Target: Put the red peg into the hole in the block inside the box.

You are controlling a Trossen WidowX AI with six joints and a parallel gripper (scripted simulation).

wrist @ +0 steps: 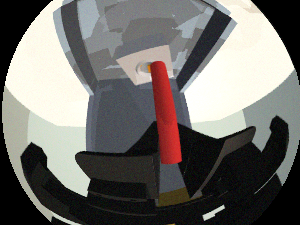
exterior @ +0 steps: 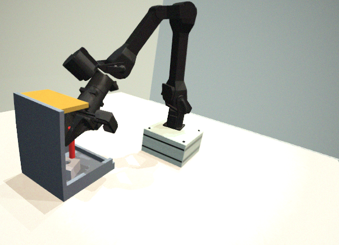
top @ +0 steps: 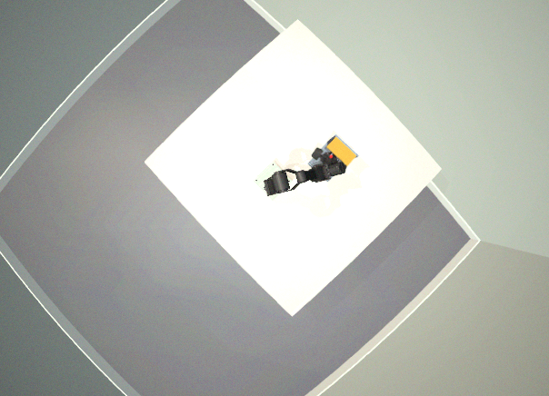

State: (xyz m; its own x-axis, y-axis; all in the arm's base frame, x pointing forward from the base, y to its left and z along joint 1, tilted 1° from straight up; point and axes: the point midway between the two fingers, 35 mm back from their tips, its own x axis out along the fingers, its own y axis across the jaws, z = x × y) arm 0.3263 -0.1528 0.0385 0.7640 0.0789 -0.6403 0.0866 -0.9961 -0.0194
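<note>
The orange roof is 100 mm above my gripper tip and 20 mm to the right of it. From my gripper tip the other things lie so: red peg (30 mm behind, 10 mm below).
</note>
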